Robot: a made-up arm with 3 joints. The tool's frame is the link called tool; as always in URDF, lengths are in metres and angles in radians. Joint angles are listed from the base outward. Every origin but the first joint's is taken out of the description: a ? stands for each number. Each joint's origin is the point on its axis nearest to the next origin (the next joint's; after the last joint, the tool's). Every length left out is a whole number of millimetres.
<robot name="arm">
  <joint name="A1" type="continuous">
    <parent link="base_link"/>
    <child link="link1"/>
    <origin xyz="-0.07 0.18 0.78"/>
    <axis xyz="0 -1 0"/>
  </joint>
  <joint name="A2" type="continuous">
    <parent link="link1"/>
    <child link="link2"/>
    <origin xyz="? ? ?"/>
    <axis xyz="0 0 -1"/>
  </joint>
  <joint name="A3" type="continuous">
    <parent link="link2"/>
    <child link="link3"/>
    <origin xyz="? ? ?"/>
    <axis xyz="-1 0 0"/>
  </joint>
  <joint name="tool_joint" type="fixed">
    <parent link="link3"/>
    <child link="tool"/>
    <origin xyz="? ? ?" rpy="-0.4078 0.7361 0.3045"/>
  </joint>
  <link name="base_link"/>
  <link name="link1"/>
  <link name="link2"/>
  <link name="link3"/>
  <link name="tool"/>
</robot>
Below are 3 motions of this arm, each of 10 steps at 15 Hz.
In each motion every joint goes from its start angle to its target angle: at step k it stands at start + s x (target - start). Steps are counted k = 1, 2, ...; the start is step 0. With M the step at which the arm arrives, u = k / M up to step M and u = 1 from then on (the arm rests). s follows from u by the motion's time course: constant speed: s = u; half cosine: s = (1 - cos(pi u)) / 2; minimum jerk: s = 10 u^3 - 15 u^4 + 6 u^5.
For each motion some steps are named. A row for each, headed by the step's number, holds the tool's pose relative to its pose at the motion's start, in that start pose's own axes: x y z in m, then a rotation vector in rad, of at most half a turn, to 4 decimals.
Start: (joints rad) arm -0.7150 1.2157 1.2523
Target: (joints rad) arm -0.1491 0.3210 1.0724
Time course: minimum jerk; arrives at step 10
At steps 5, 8, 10:
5: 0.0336 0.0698 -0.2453 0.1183 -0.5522 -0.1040
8: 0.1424 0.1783 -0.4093 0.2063 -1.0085 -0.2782
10: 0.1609 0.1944 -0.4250 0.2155 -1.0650 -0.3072

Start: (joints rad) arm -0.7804 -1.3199 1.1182
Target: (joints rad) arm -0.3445 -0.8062 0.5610
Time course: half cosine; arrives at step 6
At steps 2, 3, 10:
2: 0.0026 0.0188 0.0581 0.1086 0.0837 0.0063
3: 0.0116 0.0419 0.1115 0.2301 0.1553 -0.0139
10: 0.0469 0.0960 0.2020 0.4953 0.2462 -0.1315

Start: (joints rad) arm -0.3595 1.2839 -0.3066
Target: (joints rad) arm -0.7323 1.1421 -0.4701
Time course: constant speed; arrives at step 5
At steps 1, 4, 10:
1: 0.0168 0.0139 -0.0034 -0.0339 0.0384 0.0123
4: 0.0659 0.0506 -0.0202 -0.1223 0.1664 0.0515
10: 0.0817 0.0611 -0.0277 -0.1470 0.2132 0.0645

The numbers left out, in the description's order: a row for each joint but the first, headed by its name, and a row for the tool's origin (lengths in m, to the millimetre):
A2: 0.04 0 0.32
A3: -0.18 0.24 0
tool: 0 -0.09 0.04

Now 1 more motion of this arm.
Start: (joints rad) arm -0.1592 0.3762 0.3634
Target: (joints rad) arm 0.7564 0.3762 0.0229
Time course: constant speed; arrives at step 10
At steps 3, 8, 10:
3: -0.0368 0.0441 -0.0952 0.1419 -0.2778 -0.0956
8: -0.0315 0.1393 -0.2472 0.3304 -0.7686 -0.2336
10: -0.0072 0.1803 -0.2992 0.3865 -0.9731 -0.2827

